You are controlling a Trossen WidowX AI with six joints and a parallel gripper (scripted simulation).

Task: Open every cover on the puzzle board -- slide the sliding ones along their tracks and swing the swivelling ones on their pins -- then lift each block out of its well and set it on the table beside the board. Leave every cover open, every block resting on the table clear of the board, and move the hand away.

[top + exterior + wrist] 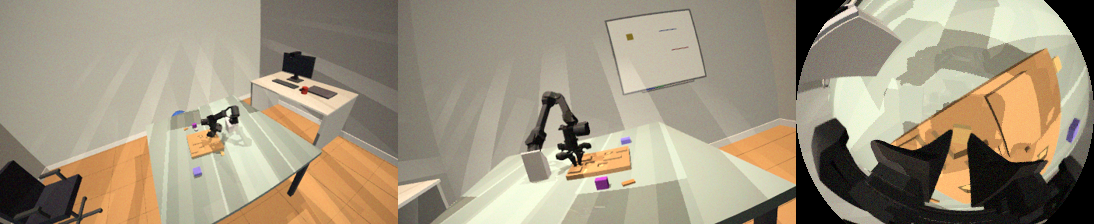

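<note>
The small yellow piece lies 21 cm to the left of my gripper tip, 6 cm ahead of it and 1 cm below it. From my gripper tip the other things lie so: wooden puzzle board 11 cm ahead, 1 cm to the right; then violet block 33 cm ahead, 24 cm to the left.
</note>
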